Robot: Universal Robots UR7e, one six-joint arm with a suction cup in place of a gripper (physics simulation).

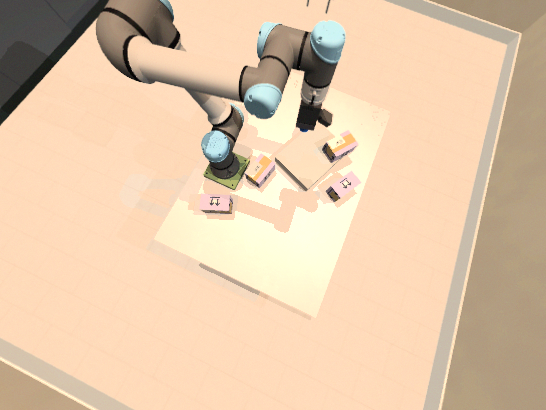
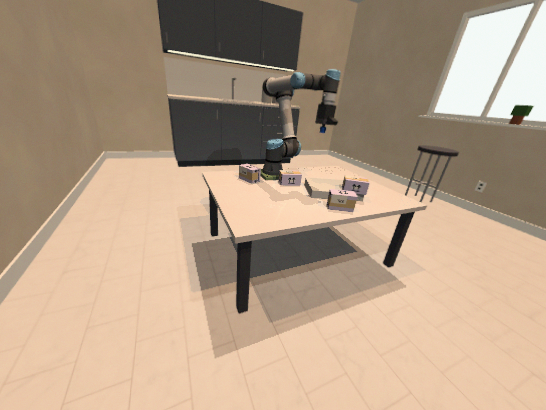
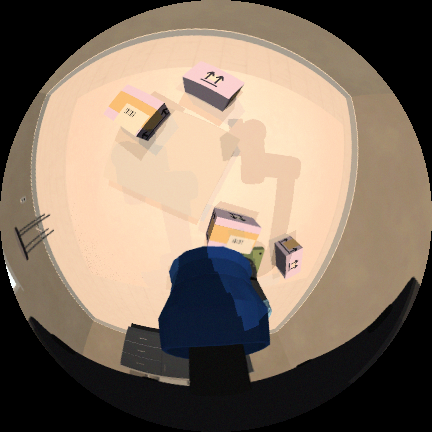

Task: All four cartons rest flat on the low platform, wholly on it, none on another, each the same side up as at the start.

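Seen in the pictures: end effector, tool point: (image 2: 322,132) (image 3: 210,279); arm's base, origin of the base link: (image 1: 225,165) (image 2: 272,171).
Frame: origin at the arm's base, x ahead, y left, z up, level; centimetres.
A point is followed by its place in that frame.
My suction gripper (image 1: 304,130) (image 2: 323,129) (image 3: 210,257) is open and holds nothing, high above the table behind the low beige platform (image 1: 300,161) {x 37.0, y 13.3, z 2.4 cm} (image 2: 318,185) {x 39.2, y 9.6, z 2.4 cm} (image 3: 212,170) {x 36.3, y 7.3, z 2.4 cm}. An orange-and-pink-topped carton (image 1: 341,145) {x 53.7, y 23.9, z 10.0 cm} (image 2: 355,186) {x 56.9, y 21.8, z 6.7 cm} (image 3: 135,111) {x 51.9, y 23.7, z 10.1 cm} sits at the platform's far right corner; whether it overhangs is unclear. A pink-topped carton with arrows (image 1: 343,185) {x 60.1, y 5.5, z 6.8 cm} (image 2: 342,201) {x 64.1, y 4.1, z 3.1 cm} (image 3: 212,82) {x 59.4, y 7.0, z 6.6 cm} stands on the table beside the platform. An orange-and-pink-topped carton (image 1: 260,171) {x 19.4, y 0.5, z 5.2 cm} (image 2: 290,179) {x 22.5, y 0.0, z 1.7 cm} (image 3: 234,231) {x 20.4, y 2.4, z 5.2 cm} stands between platform and robot base. Another pink-topped carton (image 1: 216,202) {x 4.9, y -21.0, z 6.6 cm} (image 2: 249,173) {x 9.0, y -23.6, z 3.8 cm} (image 3: 289,257) {x 8.4, y -17.7, z 6.7 cm} stands beyond the base.
The robot's green base plate (image 1: 212,175) {x -4.2, y -7.2, z -0.1 cm} (image 2: 270,176) {x 7.4, y -6.3, z -0.5 cm} (image 3: 257,256) {x 5.9, y -8.2, z -0.2 cm} is on the table (image 1: 260,250) {x 31.0, y -35.8, z -2.4 cm} (image 2: 270,217) {x 55.9, y -35.2, z -2.4 cm}, close to two cartons. A stool (image 2: 437,151) (image 3: 21,242) stands on the floor away from the table. Dark cabinets (image 2: 197,130) (image 3: 142,350) line the wall.
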